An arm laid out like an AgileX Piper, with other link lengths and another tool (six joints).
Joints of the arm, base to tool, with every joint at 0 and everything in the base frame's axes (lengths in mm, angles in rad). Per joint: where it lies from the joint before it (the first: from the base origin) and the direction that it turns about. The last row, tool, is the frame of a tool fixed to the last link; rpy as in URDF.
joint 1: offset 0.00 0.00 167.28 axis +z
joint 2: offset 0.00 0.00 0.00 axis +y
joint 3: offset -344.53 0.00 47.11 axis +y
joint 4: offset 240.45 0.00 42.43 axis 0.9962 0 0.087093
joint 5: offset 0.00 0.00 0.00 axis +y
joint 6: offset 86.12 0.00 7.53 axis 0.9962 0 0.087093
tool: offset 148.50 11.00 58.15 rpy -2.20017 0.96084 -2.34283
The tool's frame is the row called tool.
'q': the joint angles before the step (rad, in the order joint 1, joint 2, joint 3, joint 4, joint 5, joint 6). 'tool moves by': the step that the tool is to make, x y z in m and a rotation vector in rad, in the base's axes. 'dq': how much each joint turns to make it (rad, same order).
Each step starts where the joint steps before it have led.
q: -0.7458 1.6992 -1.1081 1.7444 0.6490 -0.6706
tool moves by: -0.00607 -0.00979 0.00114 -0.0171 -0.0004 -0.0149
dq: -0.0241 0.0000 -0.0001 0.0000 0.0042 -0.0189
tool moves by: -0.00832 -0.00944 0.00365 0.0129 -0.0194 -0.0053
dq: -0.0399 0.0000 0.0000 0.0000 0.0415 0.0043
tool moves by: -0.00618 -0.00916 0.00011 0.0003 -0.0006 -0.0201
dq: -0.0212 0.0000 0.0001 0.0000 0.0013 0.0000
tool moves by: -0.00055 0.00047 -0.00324 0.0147 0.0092 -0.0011
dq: 0.0000 0.0000 0.0006 -0.0164 -0.0022 0.0255
